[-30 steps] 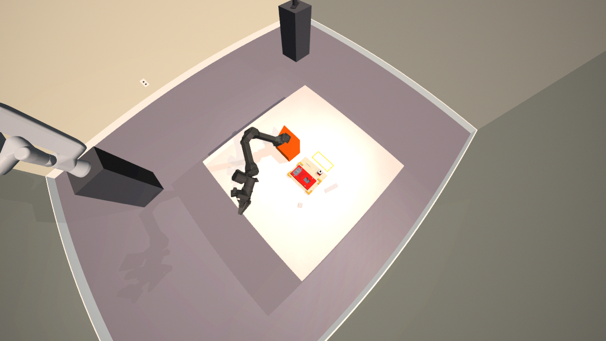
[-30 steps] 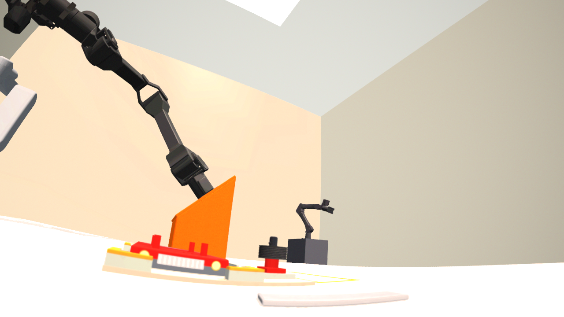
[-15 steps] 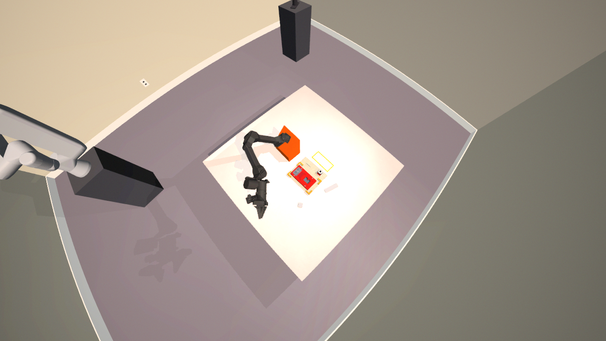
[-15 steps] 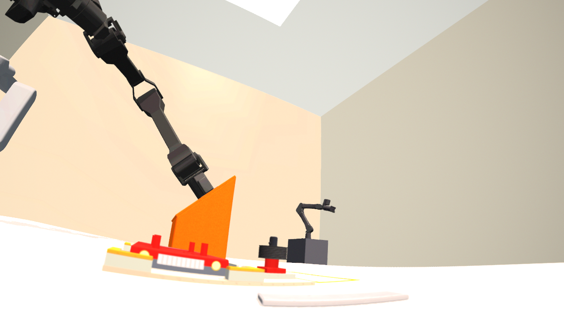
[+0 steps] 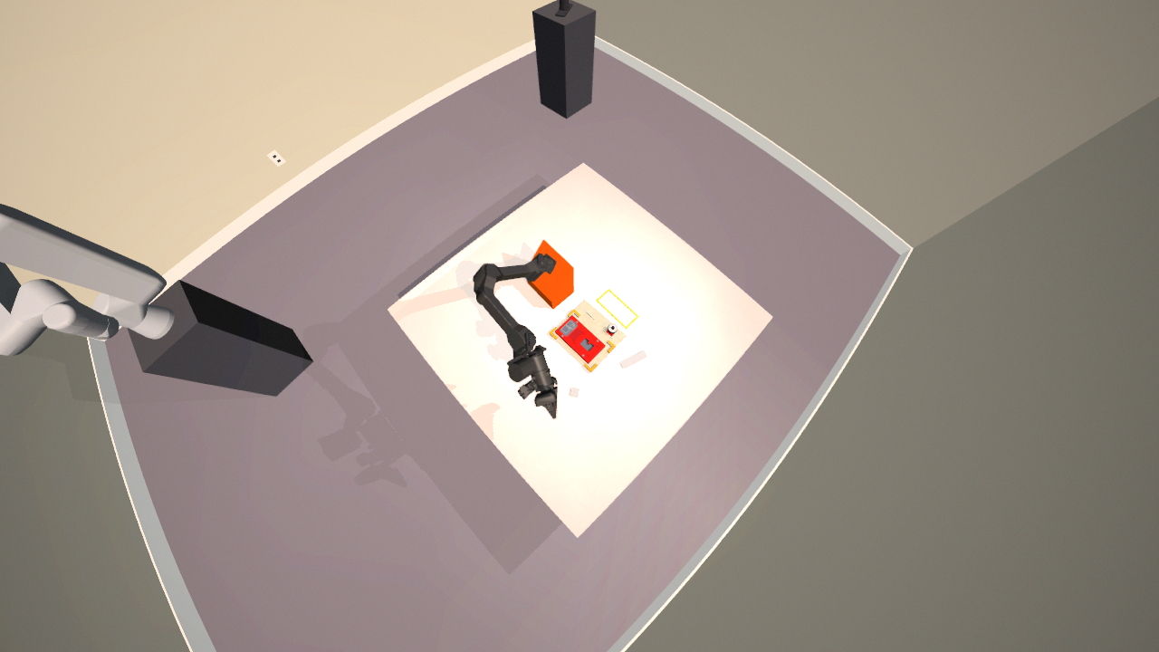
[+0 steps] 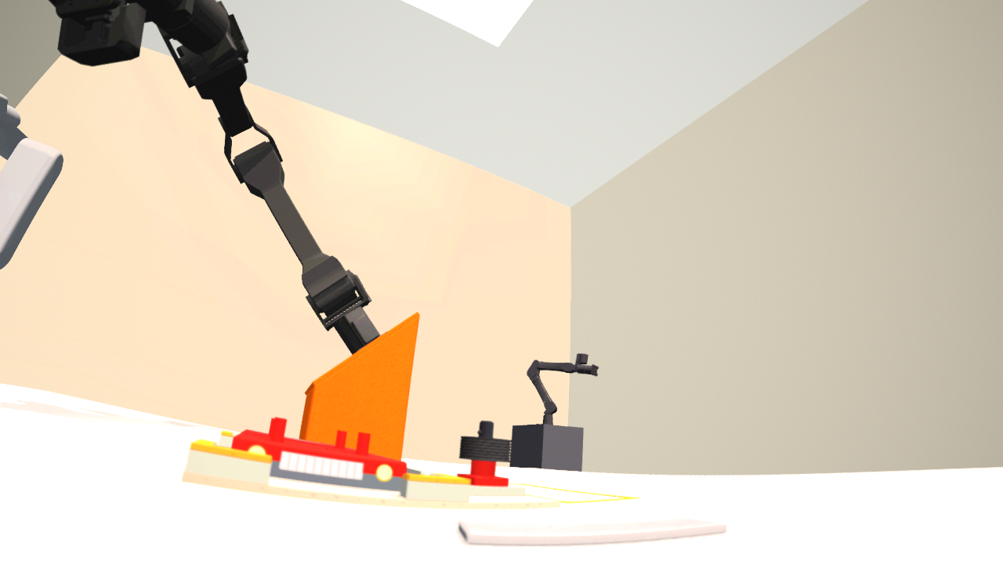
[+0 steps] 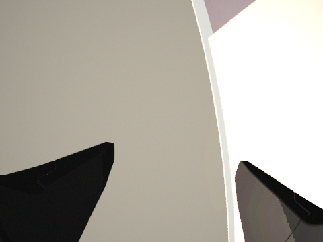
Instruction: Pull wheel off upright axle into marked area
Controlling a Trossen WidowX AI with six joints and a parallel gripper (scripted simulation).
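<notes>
The black wheel is 430 mm to the left of my gripper tip, 270 mm below it and 100 mm behind it. The rest, counted from my gripper tip: pale flat bar 400 mm to the left, 300 mm below, 60 mm ahead; then pale cube 300 mm below, 120 mm to the left, 30 mm behind.
</notes>
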